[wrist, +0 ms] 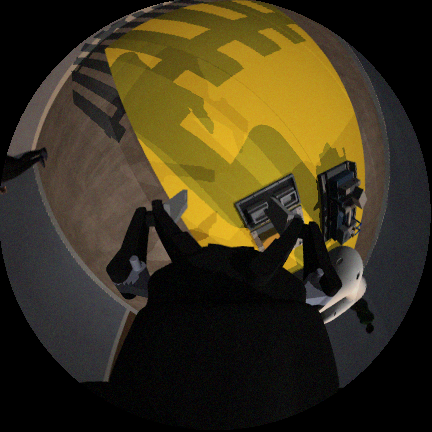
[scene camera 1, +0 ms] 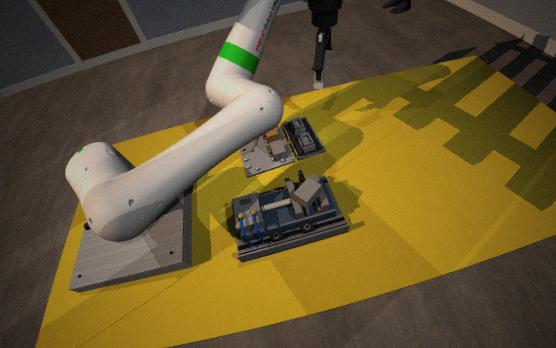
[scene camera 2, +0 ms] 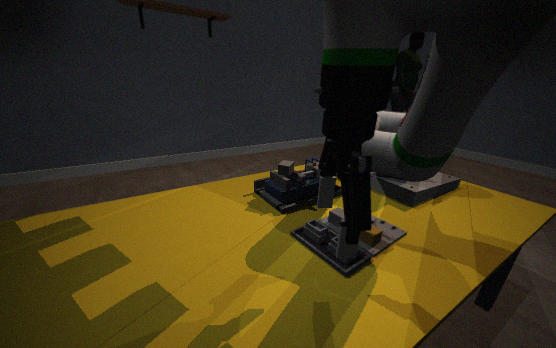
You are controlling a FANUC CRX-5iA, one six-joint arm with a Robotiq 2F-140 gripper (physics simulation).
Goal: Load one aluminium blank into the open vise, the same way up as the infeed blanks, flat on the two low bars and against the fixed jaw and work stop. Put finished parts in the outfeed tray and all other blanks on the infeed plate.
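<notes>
My gripper (scene camera 1: 318, 85) (scene camera 2: 336, 220) (wrist: 227, 201) is open and empty, high above the table's back edge, near the outfeed tray. A grey blank (scene camera 1: 307, 191) (scene camera 2: 286, 167) (wrist: 359, 197) lies tilted on top of the vise (scene camera 1: 247, 205) (scene camera 2: 272, 192) (wrist: 327, 200), at its jaw end, not flat. Another grey blank (scene camera 1: 278, 149) (scene camera 2: 337, 216) and an orange block (scene camera 1: 271, 134) (scene camera 2: 371, 235) (wrist: 268, 239) are on the infeed plate (scene camera 1: 252, 170) (scene camera 2: 395, 232). The outfeed tray (scene camera 1: 314, 134) (wrist: 263, 189) holds two grey parts with recessed tops. The bars under the tilted blank are hidden.
The arm's base plate (scene camera 1: 130, 255) (scene camera 2: 415, 190) stands beside the vise. The white forearm passes over near the infeed plate and hides part of it in scene camera 1. Blue hoses (scene camera 1: 242, 232) rise at the vise's end. Dark shadows lie across the yellow table (scene camera 1: 400, 210) (scene camera 2: 175, 240) (wrist: 310, 90).
</notes>
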